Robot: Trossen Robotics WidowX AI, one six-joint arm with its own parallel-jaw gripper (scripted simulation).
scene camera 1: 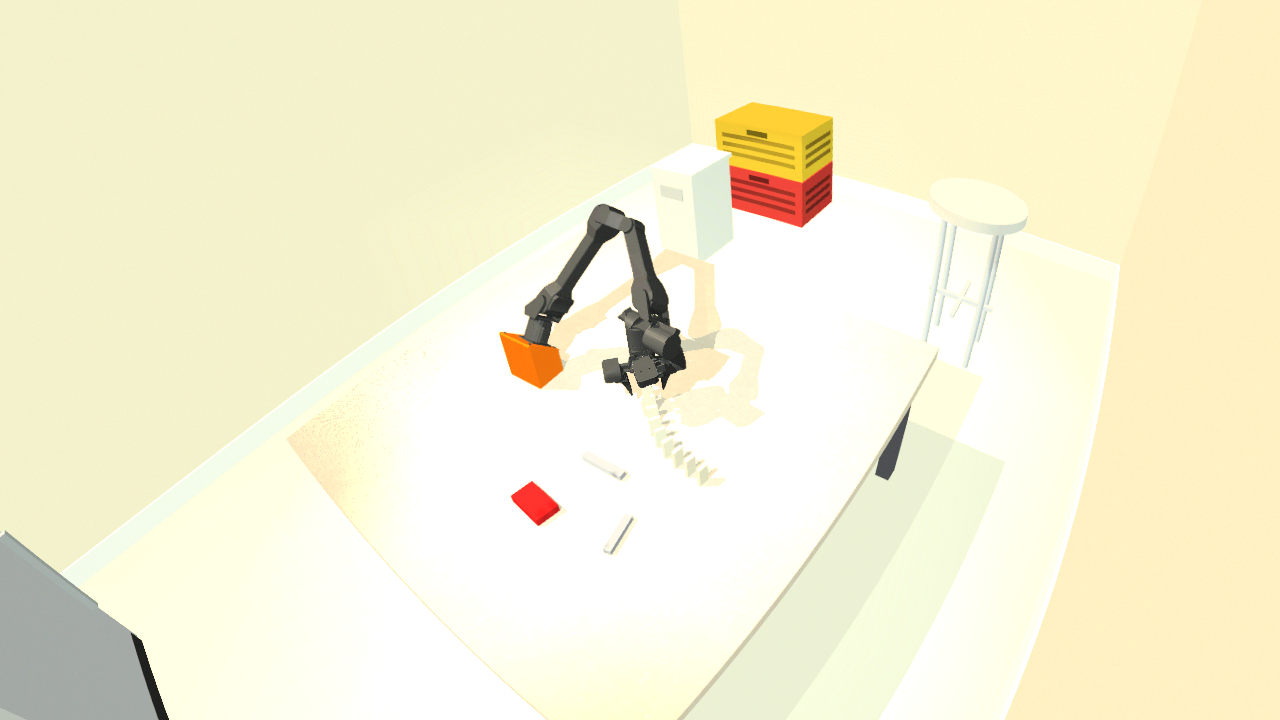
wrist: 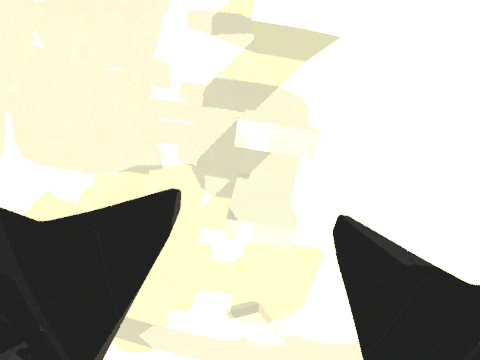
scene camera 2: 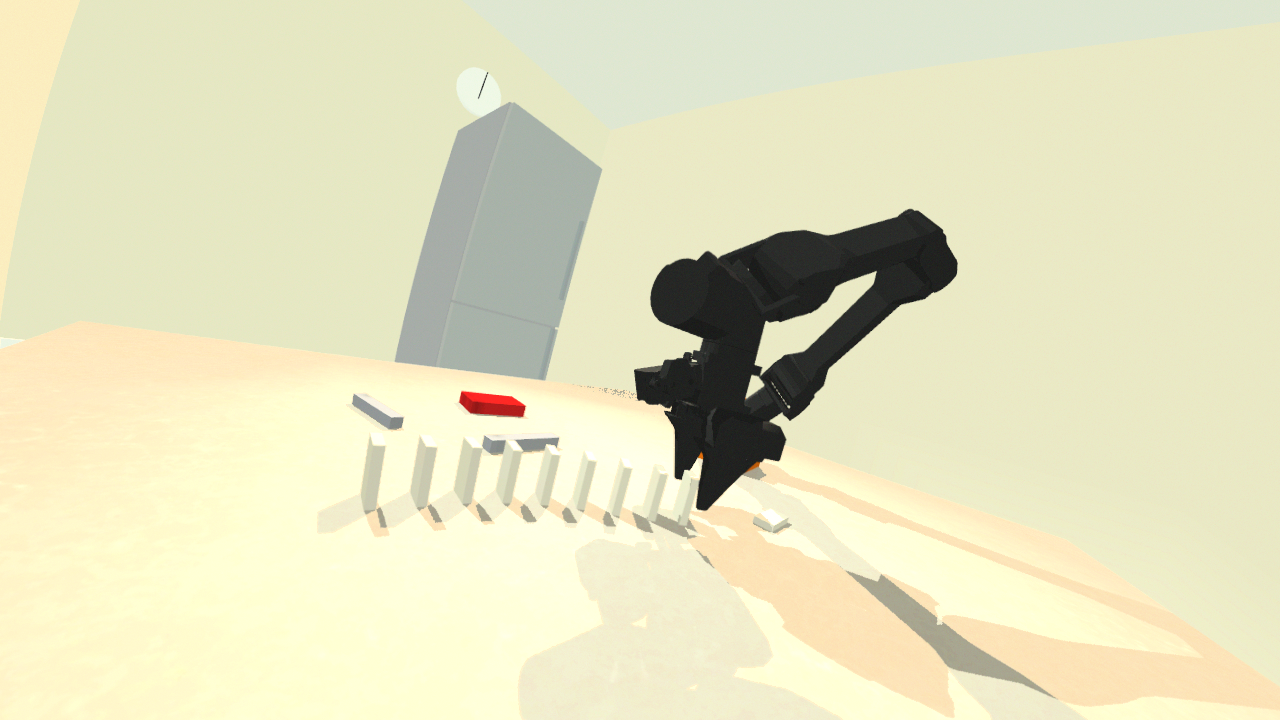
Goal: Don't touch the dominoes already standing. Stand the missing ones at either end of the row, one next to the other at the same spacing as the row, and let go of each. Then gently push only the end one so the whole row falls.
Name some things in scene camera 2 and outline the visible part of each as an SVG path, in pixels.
My gripper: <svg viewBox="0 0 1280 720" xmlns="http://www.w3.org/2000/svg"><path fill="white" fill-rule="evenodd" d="M702 341L700 351L693 350L693 354L685 352L683 358L666 359L663 365L634 369L638 401L643 400L648 405L662 405L664 408L671 408L671 412L664 411L675 431L675 480L682 480L684 470L690 471L702 452L703 462L695 507L697 510L705 512L756 462L762 463L764 460L779 462L787 438L780 426L766 419L750 415L752 407L744 404L751 376L760 377L763 367L755 365L757 355L738 348Z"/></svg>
A domino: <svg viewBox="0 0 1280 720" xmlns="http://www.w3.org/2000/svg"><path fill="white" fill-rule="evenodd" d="M684 470L672 512L681 526L687 525L696 490L700 479L692 471Z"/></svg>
A red flat block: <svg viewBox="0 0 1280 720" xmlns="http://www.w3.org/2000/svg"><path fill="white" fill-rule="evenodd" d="M461 392L459 403L469 413L509 415L511 417L524 417L526 406L512 396Z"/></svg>
